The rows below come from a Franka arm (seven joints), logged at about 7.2 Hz.
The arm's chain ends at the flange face. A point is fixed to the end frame.
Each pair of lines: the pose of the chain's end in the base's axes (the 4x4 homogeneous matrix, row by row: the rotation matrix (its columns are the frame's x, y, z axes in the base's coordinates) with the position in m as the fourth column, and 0 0 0 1 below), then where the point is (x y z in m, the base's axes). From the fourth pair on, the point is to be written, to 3 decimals.
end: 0.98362, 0.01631, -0.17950, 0.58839; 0.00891, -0.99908, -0.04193, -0.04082; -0.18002, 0.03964, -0.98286, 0.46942; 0, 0, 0, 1
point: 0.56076 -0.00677 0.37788
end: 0.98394, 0.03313, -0.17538, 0.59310; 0.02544, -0.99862, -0.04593, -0.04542; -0.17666, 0.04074, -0.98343, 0.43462; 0, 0, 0, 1
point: 0.56521 -0.01193 0.34295
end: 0.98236, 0.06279, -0.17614, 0.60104; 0.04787, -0.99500, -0.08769, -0.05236; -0.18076, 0.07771, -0.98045, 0.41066; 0, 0, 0, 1
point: 0.57196 -0.02315 0.31791
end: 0.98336, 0.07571, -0.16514, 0.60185; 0.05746, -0.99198, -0.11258, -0.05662; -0.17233, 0.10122, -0.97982, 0.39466; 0, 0, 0, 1
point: 0.573 -0.030 0.301
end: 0.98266, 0.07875, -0.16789, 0.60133; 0.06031, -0.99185, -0.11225, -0.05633; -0.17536, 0.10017, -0.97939, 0.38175; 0, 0, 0, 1
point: 0.572 -0.030 0.288
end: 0.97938, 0.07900, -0.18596, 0.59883; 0.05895, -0.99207, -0.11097, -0.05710; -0.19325, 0.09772, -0.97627, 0.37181; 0, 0, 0, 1
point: 0.568 -0.030 0.279
